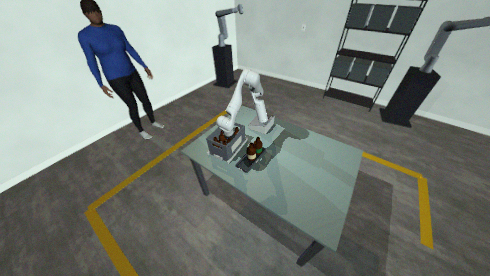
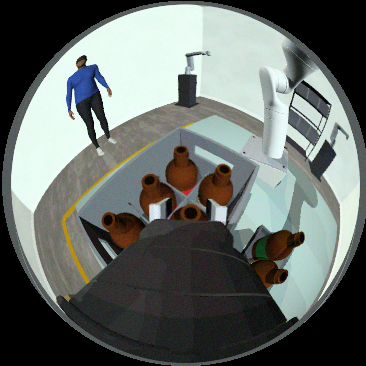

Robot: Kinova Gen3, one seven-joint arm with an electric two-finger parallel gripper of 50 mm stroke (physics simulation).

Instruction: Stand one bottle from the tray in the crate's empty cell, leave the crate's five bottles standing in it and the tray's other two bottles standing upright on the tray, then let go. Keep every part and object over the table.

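Seen in the pictures: gripper, fingertip midpoint: (image 2: 188,205); arm's base, origin of the base link: (image 1: 263,120) (image 2: 271,151).
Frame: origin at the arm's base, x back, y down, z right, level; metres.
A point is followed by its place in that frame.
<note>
The grey crate (image 1: 220,153) {x -0.523, y 0.012, z 0.152 m} (image 2: 125,175) {x -0.397, y -0.080, z 0.256 m} stands on the table and holds several brown bottles; four necks, those of a back bottle (image 2: 181,172) {x -0.316, y -0.044, z 0.195 m}, a right bottle (image 2: 216,189) {x -0.314, y -0.047, z 0.120 m}, a left bottle (image 2: 156,196) {x -0.387, y -0.054, z 0.196 m} and a far-left bottle (image 2: 125,231) {x -0.468, y -0.048, z 0.201 m}, rise around my gripper (image 1: 229,134) {x -0.376, y -0.068, z 0.141 m} (image 2: 188,209) {x -0.376, y -0.068, z 0.141 m}. My gripper is open over the crate. Another brown bottle (image 2: 190,214) {x -0.392, y -0.084, z 0.128 m} has its mouth between the spread fingers, apart from both. The gripper body hides the crate's near part. On the dark tray (image 1: 243,166) {x -0.520, y 0.073, z -0.043 m} stand a green-labelled bottle (image 1: 258,146) {x -0.364, y -0.023, z -0.099 m} (image 2: 280,246) {x -0.349, y -0.038, z -0.061 m} and a cream-labelled bottle (image 1: 251,152) {x -0.444, y -0.023, z -0.076 m}, both upright.
The tray lies beside the crate on the glass-topped table (image 1: 310,185) {x -0.474, y 0.079, z -0.535 m}. The arm's base plate (image 1: 263,125) {x -0.085, y -0.009, z -0.035 m} (image 2: 270,170) {x -0.094, y 0.019, z -0.011 m} stands behind them. The crate's walls rise around the bottles. A person (image 1: 107,55) (image 2: 87,87) stands on the floor beyond the table.
</note>
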